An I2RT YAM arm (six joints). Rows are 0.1 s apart.
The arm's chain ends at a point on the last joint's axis. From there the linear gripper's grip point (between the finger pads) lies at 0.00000 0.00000 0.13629 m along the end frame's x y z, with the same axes.
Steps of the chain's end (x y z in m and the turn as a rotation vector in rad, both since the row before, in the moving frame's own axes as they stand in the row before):
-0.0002 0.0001 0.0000 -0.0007 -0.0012 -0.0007
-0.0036 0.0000 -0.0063 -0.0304 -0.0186 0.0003
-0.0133 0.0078 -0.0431 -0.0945 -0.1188 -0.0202
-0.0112 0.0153 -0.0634 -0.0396 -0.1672 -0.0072
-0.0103 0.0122 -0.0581 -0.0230 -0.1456 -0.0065
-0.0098 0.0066 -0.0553 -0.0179 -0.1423 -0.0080
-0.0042 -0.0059 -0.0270 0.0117 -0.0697 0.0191
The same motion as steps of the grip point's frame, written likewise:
-0.0004 0.0002 0.0000 -0.0007 -0.0012 -0.0007
-0.0061 0.0041 -0.0064 -0.0304 -0.0186 0.0003
-0.0293 0.0208 -0.0447 -0.0945 -0.1188 -0.0202
-0.0339 0.0208 -0.0654 -0.0396 -0.1672 -0.0072
-0.0301 0.0154 -0.0596 -0.0230 -0.1456 -0.0065
-0.0291 0.0091 -0.0567 -0.0179 -0.1423 -0.0080
-0.0137 -0.0076 -0.0273 0.0117 -0.0697 0.0191

